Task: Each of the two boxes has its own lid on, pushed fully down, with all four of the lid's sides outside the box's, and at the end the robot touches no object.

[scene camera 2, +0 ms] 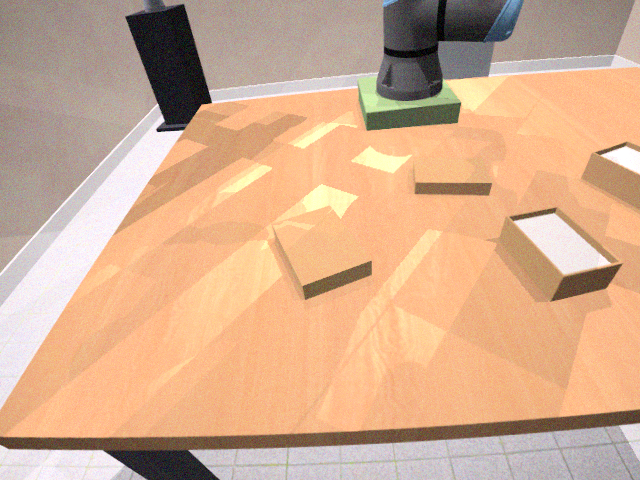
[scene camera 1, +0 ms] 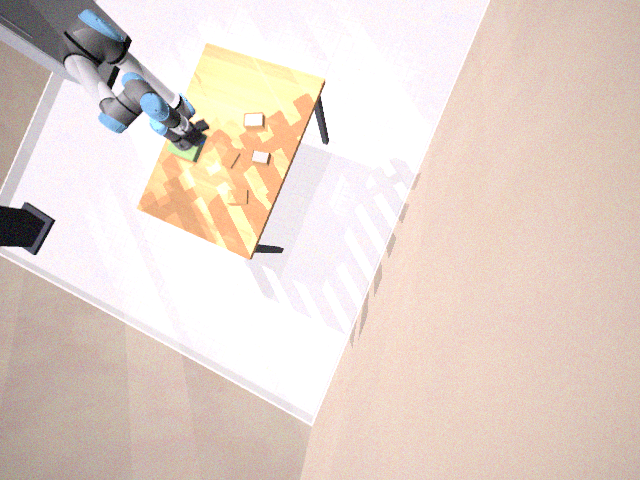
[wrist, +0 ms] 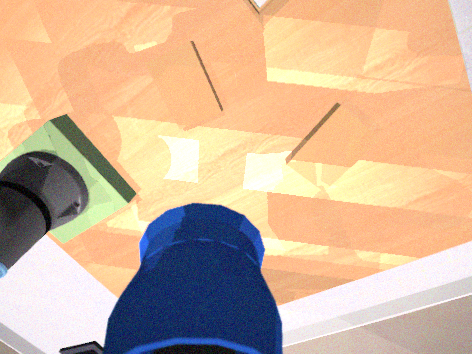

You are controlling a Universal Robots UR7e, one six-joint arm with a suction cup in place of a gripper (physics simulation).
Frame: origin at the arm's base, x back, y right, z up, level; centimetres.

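Seen in the pictures: hand, its tool point: [wrist: 202, 256]; arm's base, origin of its link: [scene camera 2: 408, 87] [wrist: 50, 187].
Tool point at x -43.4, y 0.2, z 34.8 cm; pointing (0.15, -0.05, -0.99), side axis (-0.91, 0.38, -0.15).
Offsets run from my tool point to a thing's top centre. Level surfaces: height alone.
One open box @[dx +6.8, dy -32.3, dz -35.1 cm] [scene camera 1: 254, 128] [scene camera 2: 608, 173], white inside, stands at the table's right in scene camera 2, partly cut off. The other open box @[dx -9.3, dy -13.1, dz -35.6 cm] [scene camera 1: 261, 162] [scene camera 2: 535, 258], also white inside, stands nearer that camera; a box corner shows at the wrist view's top edge. One tan lid @[dx +10.1, dy -4.0, dz -37.5 cm] [scene camera 1: 231, 158] [scene camera 2: 452, 170] [wrist: 182, 82] lies flat, closed side up, near the robot base. The other lid @[dx -7.8, dy +16.3, dz -37.2 cm] [scene camera 1: 238, 197] [scene camera 2: 323, 250] [wrist: 337, 135] lies flat, closed side up, farther left. Both lids are apart from the boxes. My blue suction cup [scene camera 1: 202, 140] [wrist: 202, 222] is open and empty, above the table near the base.
The robot base stands on a green block [scene camera 1: 180, 150] [scene camera 2: 413, 117] [wrist: 102, 197] at the edge of the wooden table @[dz -39.9 cm] [scene camera 1: 206, 222] [scene camera 2: 206, 361] [wrist: 225, 175]. A black pedestal [scene camera 1: 23, 227] [scene camera 2: 168, 64] stands beyond the table. Patches of light and shadow cross the table top.
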